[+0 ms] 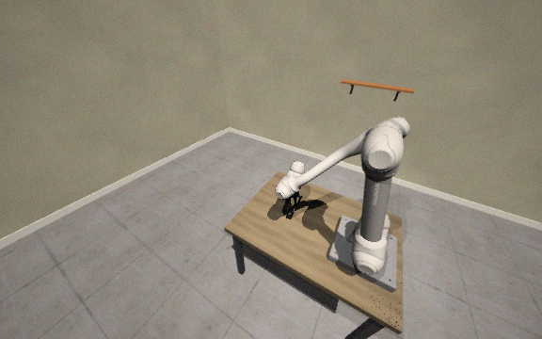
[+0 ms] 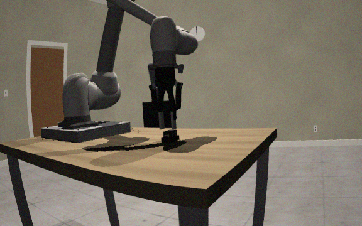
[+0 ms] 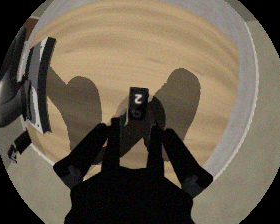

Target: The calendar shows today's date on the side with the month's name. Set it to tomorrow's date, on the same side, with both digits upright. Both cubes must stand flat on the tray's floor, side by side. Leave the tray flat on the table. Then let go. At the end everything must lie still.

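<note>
Now: hand 60 mm above the dark cube. The rest, counted from my hand: dark calendar tray 70 mm below, 20 mm to the left, 10 mm behind.
</note>
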